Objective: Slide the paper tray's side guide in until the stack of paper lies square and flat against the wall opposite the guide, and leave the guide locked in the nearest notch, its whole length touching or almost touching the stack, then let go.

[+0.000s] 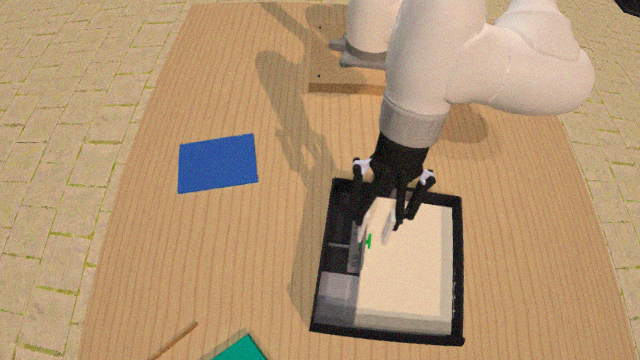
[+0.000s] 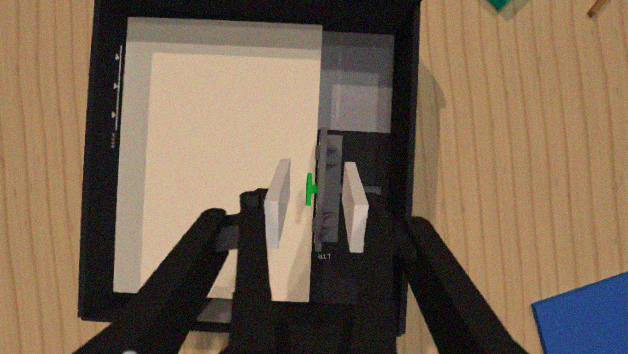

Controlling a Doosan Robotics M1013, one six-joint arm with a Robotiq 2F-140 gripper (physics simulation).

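Seen in the pictures: gripper, fingertip midpoint: (image 1: 371, 237) (image 2: 316, 179); arm's base, origin of the base link: (image 1: 368, 53).
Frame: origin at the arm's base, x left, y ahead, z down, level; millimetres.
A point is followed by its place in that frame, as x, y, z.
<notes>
The black paper tray (image 1: 459, 280) {224, 701, -41} (image 2: 406, 125) {-70, 697, -40} holds a cream paper stack (image 1: 405, 265) {111, 670, -6} (image 2: 225, 125) {111, 698, -6}. The stack looks square and lies along the wall opposite the guide; any very small gap there is hard to tell. The grey side guide (image 1: 354, 255) {-1, 655, 13} (image 2: 334, 190) {-7, 631, 13} stands along the stack's other long edge, parallel to it and touching or almost touching it. Its green latch tab (image 1: 369, 241) {20, 636, -46} (image 2: 309, 189) {21, 634, -47} shows on the stack side. Whether the latch sits in a notch is hidden. My gripper (image 1: 375, 229) {15, 644, -97} (image 2: 316, 179) {15, 644, -97} is partly open and empty, its pads above and on either side of the guide and tab.
A blue sheet (image 1: 218, 163) {-368, 462, 27} (image 2: 587, 315) {-321, 485, 27} lies on the table beside the tray. A green object (image 1: 242, 350) {-210, 891, 17} (image 2: 499, 3) {-202, 860, 26} and a thin brown stick (image 1: 174, 341) {-363, 905, 28} (image 2: 597, 7) {-329, 864, 28} lie near the front. The tray's walls rise around the stack and guide.
</notes>
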